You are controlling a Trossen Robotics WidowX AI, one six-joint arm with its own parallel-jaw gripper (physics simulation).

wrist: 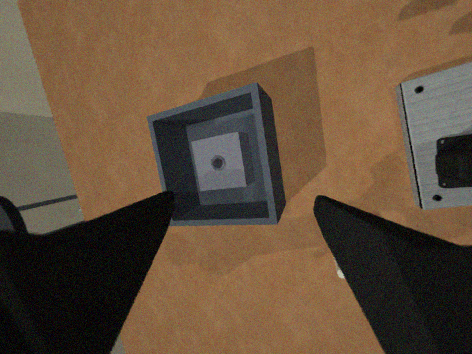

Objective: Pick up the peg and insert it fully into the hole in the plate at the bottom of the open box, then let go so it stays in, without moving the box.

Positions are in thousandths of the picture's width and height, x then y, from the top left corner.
Scene:
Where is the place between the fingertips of my gripper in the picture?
At 518, 566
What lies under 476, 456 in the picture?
A light grey plate.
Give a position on a blue-grey box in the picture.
526, 309

